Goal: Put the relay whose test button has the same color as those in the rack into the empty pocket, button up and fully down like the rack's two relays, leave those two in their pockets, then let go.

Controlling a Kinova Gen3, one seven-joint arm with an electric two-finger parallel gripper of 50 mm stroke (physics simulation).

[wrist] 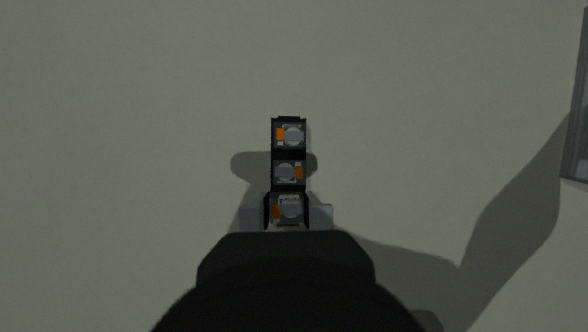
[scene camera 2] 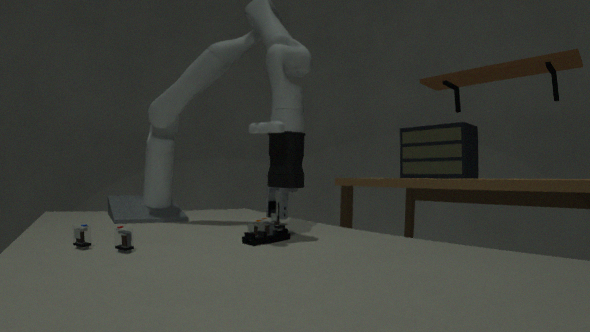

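Seen in the pictures: gripper, fingertip midpoint: (wrist: 286, 204) (scene camera 2: 277, 218); arm's base at its link origin: (scene camera 2: 156, 203).
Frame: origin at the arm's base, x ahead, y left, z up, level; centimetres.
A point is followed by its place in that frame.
Note:
The black rack (scene camera 2: 248, 241) {x 44.0, y 14.2, z -3.8 cm} (wrist: 288, 154) {x 44.1, y 17.1, z -1.9 cm} holds two relays with orange buttons up, an end relay (wrist: 293, 136) {x 44.2, y 15.6, z 0.5 cm} and a middle relay (wrist: 285, 172) {x 43.8, y 18.7, z 0.5 cm}. My gripper (scene camera 2: 278, 218) {x 42.9, y 21.3, z 0.6 cm} (wrist: 286, 204) {x 42.9, y 21.3, z 0.6 cm} is shut on a third orange-button relay (wrist: 291, 209) {x 42.5, y 21.2, z 2.2 cm}, button up, its button toward the left in the wrist view. This relay is at the rack's remaining end pocket, in line with the other two. The fingers and the dim picture hide its base, so I cannot tell if it is fully down. A blue-button relay (scene camera 2: 81, 236) {x 45.7, y -18.4, z -1.7 cm} and a red-button relay (scene camera 2: 124, 240) {x 48.7, y -10.5, z -1.8 cm} stand upright on the table.
The robot's grey base plate (scene camera 2: 125, 210) {x 7.6, y -10.4, z -1.4 cm} (wrist: 575, 150) {x 12.2, y 5.1, z -3.0 cm} lies at the back of the pale table (scene camera 2: 300, 290) {x 72.6, y 9.5, z -4.2 cm}. Behind at the right are a wooden bench (scene camera 2: 450, 184) with a drawer cabinet (scene camera 2: 470, 152) on it, and a wall shelf (scene camera 2: 505, 70).

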